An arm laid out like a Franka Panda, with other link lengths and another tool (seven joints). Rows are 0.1 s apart.
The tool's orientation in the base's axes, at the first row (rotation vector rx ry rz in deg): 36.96, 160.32, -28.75
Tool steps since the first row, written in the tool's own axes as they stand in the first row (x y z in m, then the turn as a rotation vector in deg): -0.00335, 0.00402, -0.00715, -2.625, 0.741, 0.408; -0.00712, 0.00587, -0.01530, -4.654, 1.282, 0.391; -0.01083, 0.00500, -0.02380, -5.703, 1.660, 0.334; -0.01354, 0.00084, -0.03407, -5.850, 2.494, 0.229; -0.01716, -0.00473, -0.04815, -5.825, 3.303, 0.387; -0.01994, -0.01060, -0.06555, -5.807, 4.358, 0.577; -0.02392, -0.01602, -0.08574, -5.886, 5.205, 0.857; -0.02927, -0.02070, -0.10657, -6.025, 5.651, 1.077
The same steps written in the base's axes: 0.00378, 0.00481, 0.00641, 2.701, -0.527, 0.185; 0.00679, 0.00800, 0.01446, 4.727, -0.836, 0.641; 0.00845, 0.00905, 0.02357, 5.813, -0.895, 0.894; 0.00749, 0.00836, 0.03491, 6.309, -0.206, 0.802; 0.00613, 0.00757, 0.05040, 6.680, 0.427, 0.426; 0.00344, 0.00810, 0.06877, 7.174, 1.254, -0.045; 0.00162, 0.00959, 0.08992, 7.671, 1.834, -0.512; 0.00125, 0.01143, 0.11185, 8.028, 2.075, -0.797
